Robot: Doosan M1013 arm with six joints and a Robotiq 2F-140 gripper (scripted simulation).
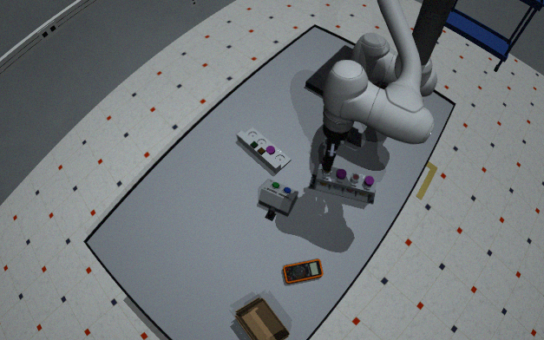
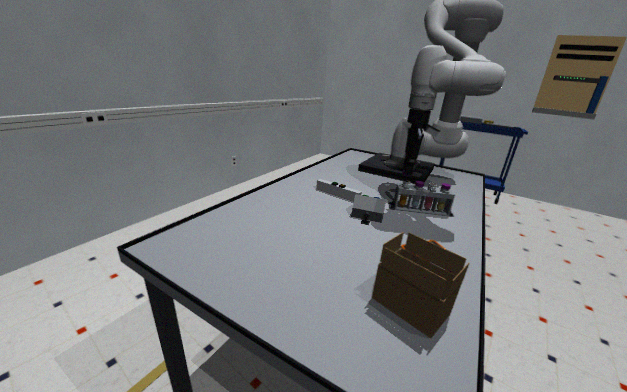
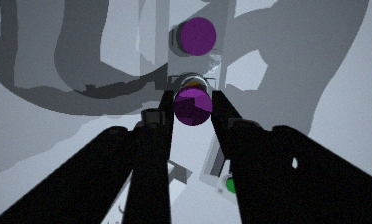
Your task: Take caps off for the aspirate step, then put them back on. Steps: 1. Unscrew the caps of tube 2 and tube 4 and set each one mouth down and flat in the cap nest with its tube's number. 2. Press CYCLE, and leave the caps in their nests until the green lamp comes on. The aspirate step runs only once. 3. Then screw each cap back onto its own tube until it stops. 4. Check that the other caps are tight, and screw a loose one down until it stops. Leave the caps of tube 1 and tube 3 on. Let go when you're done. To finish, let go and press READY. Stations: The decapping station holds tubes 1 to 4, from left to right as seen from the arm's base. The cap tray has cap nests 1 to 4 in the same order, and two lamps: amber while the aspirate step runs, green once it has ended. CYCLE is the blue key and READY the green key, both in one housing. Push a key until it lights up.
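My gripper is now 13 cm short of the blue key, 12 cm above it and 7 cm to the left of it. Round my hand: green key (14 cm ahead, 12 cm below, 11 cm to the right); then key housing (15 cm ahead, 13 cm below, 9 cm to the right); then purple cap (7 cm below, 5 cm to the left, 2 cm behind).
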